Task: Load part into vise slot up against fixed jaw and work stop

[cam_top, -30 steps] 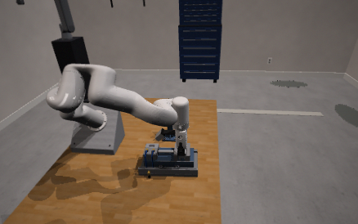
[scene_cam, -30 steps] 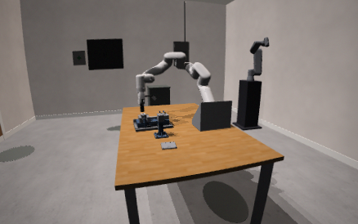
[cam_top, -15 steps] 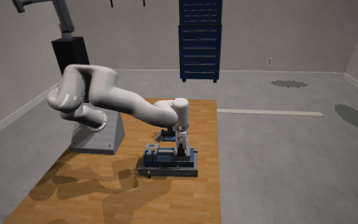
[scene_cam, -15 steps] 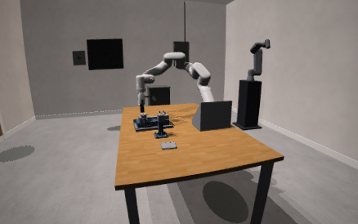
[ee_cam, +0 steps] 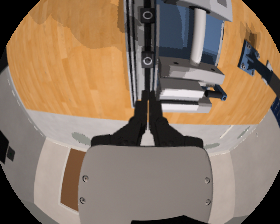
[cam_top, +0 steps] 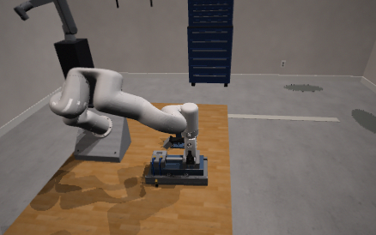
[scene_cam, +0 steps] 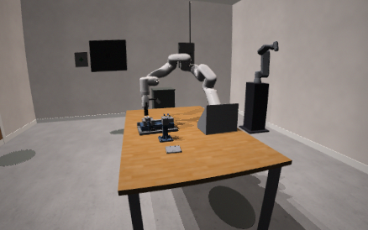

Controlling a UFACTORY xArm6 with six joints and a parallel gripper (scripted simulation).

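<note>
The part lies 50 mm to the left of my hand and 30 mm below it. The rest, counted from my hand: air cylinder (170 mm behind, 50 mm below, 40 mm to the left); air cylinder rod (90 mm behind, 50 mm to the left, 50 mm below).
</note>
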